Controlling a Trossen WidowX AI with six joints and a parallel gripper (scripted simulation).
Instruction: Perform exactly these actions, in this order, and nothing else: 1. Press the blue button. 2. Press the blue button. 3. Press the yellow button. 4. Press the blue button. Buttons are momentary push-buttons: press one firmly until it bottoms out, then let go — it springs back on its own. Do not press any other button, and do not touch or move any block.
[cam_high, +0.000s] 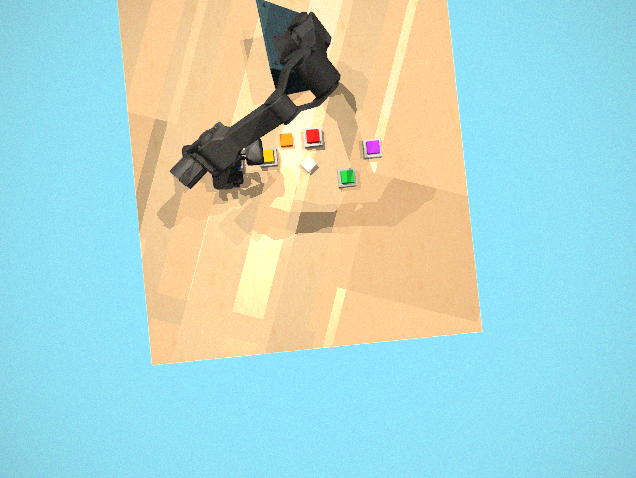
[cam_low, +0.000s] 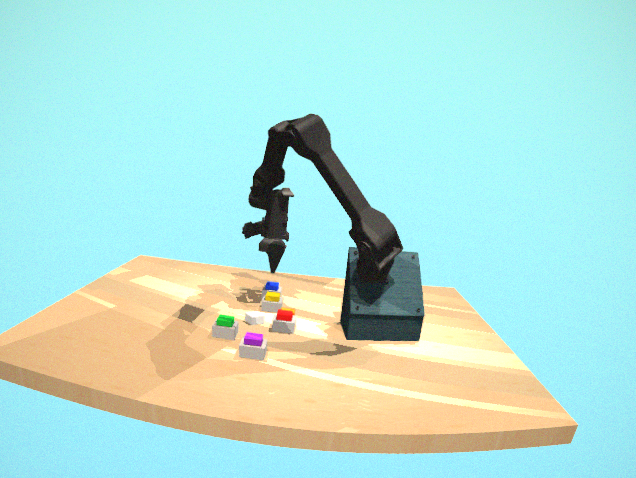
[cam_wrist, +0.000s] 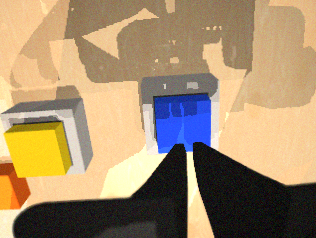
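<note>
Now: gripper tip 4 cm above the blue button. Round my gripper tip: yellow button: 9 cm to the left, 4 cm below; orange block: 3 cm behind, 15 cm to the left, 6 cm below; white block: 5 cm ahead, 19 cm to the left, 6 cm below.
</note>
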